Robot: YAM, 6 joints.
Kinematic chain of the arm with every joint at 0, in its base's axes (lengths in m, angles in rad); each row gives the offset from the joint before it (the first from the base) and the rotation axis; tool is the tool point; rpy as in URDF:
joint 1: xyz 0 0 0.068 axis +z
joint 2: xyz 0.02 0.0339 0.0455 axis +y
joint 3: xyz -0.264 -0.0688 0 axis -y
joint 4: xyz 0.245 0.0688 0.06 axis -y
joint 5: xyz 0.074 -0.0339 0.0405 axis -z
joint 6: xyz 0.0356 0 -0.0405 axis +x
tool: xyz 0 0 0 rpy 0 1.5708 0
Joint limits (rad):
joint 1: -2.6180..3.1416
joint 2: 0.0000..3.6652
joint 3: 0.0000..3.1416
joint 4: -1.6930..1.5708
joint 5: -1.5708..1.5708
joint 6: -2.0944..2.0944
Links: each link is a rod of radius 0.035 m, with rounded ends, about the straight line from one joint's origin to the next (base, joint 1, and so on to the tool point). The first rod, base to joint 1, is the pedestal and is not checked.
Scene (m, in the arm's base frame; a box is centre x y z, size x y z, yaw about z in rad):
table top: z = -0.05
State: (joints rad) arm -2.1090 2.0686 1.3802 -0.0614 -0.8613 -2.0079
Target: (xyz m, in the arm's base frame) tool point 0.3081 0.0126 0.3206
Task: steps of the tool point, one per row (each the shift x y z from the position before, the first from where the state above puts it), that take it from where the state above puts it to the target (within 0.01 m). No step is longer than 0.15 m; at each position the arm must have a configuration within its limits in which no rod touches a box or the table.
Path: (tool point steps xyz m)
1: 0.1271 -0.0279 0.0276
2: 0.1253 0.0126 0.0258
3: 0.1109 0.0490 0.0238
4: 0.0862 0.0777 0.0217
5: 0.0548 0.0960 0.0196
6: 0.0207 0.1027 0.0172
7: -0.0122 0.0980 0.0150

